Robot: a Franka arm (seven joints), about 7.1 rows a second.
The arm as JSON. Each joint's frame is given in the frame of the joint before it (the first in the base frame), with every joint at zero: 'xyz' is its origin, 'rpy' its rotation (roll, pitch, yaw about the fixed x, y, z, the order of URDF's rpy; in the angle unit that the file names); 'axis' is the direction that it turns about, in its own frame. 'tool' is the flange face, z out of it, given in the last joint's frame.
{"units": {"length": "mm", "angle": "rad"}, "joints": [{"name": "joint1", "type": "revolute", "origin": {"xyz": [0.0, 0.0, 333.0], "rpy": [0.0, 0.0, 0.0]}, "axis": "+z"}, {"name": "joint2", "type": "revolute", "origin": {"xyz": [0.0, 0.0, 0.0], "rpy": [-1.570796, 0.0, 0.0]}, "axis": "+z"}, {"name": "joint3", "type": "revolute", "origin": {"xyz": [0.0, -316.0, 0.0], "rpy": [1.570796, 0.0, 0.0]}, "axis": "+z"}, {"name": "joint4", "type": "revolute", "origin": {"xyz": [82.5, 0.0, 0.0], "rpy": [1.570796, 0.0, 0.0]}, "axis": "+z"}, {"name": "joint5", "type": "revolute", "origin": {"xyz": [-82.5, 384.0, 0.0], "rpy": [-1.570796, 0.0, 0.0]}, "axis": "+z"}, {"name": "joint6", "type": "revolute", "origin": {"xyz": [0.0, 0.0, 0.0], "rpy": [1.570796, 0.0, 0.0]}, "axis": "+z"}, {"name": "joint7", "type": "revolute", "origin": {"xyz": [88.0, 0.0, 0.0], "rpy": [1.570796, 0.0, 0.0]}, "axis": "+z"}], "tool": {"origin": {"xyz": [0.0, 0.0, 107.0], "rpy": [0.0, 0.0, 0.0]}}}
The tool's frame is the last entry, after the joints.
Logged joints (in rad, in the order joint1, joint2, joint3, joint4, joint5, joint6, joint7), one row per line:
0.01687, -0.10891, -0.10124, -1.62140, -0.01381, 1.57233, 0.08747
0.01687, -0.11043, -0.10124, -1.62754, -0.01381, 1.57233, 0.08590
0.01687, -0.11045, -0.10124, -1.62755, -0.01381, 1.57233, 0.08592
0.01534, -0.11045, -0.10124, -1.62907, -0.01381, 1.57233, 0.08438
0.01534, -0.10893, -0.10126, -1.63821, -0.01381, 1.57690, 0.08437
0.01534, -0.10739, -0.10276, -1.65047, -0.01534, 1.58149, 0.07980
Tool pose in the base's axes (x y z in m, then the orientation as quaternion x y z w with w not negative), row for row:
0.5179, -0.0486, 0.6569, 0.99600, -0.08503, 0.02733, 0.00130
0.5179, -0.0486, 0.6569, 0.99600, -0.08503, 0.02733, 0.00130
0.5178, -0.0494, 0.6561, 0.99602, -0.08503, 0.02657, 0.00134
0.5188, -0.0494, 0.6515, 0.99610, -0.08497, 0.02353, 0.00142
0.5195, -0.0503, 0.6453, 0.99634, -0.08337, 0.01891, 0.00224
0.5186, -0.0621, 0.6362, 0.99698, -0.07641, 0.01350, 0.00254
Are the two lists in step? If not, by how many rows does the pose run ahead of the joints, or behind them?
The pose runs 1 row ahead of the joints: the pose in row i belongs to the joints in row i + 1.
